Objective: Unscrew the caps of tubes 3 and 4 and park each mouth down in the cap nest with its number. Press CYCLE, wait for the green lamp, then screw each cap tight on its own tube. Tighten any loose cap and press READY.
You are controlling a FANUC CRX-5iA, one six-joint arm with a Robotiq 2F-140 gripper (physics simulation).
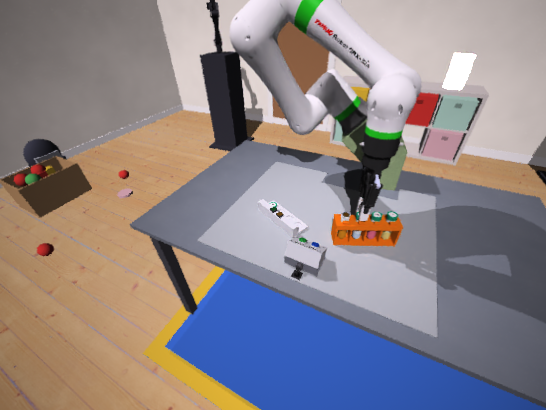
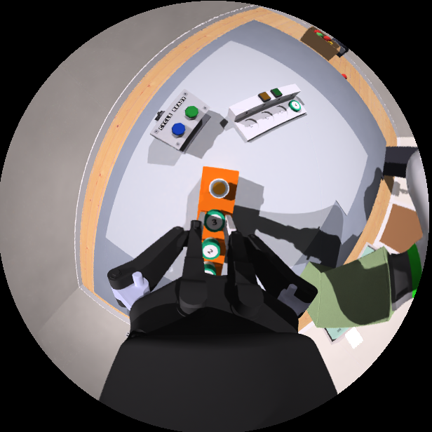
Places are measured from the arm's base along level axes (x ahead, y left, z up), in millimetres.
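Pixels of known places: gripper, between the fingertips: (image 1: 361,216); arm's base, origin of its link: (image 1: 357,121).
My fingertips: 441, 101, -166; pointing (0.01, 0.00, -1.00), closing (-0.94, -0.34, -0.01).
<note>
For each thing: its top centre in the pictures, then the offset to it from my fingertips, as dx, dy, dz. "spot": a spot on its surface instead. Level surfaces: height alone.
- orange rack, centre of its top: (image 1: 368,218) -8, +23, -11
- Tube 4, a spot on its surface: (image 1: 345,218) spot: +33, -48, +1
- tube 2, centre of its top: (image 1: 377,214) -17, +48, +8
- tube 1, centre of its top: (image 1: 392,214) -34, +97, +9
- white cap nest, a spot on its surface: (image 1: 298,226) spot: +16, -216, -108
- green-rimmed cap, centre of its top: (image 1: 272,204) -60, -356, -94
- button box, centre of its top: (image 1: 306,243) +160, -144, -30
- green button, centre of its top: (image 1: 302,238) +135, -164, -39
- blue button, centre of its top: (image 1: 315,243) +140, -119, -39
- light mat, height of its surface: dz -114
- grey table, height of its surface: dz -117
My gripper (image 1: 361,212) (image 2: 214,221) is shut on the cap of tube 3 (image 2: 214,220), which sits at its tube in the orange rack (image 1: 366,243) (image 2: 218,172). Tube 4 (image 1: 345,218) (image 2: 219,188) stands open at the rack's end, its brown content showing. The cap of tube 2 (image 1: 376,216) (image 2: 210,251) and the cap of tube 1 (image 1: 392,216) (image 2: 210,272) are on their tubes. The white cap nest (image 1: 298,226) (image 2: 248,136) holds one green-rimmed cap (image 1: 272,204) (image 2: 295,105) in its end seat. Its amber lamp (image 2: 264,96) and green lamp (image 2: 276,92) look dark.
The button box (image 1: 304,254) (image 2: 167,136) stands in front of the nest, with a green button (image 1: 303,240) (image 2: 191,111) and a blue button (image 1: 315,244) (image 2: 178,129). The rack stands beside it on the light mat (image 1: 380,290) (image 2: 150,210) on the grey table (image 1: 480,320).
</note>
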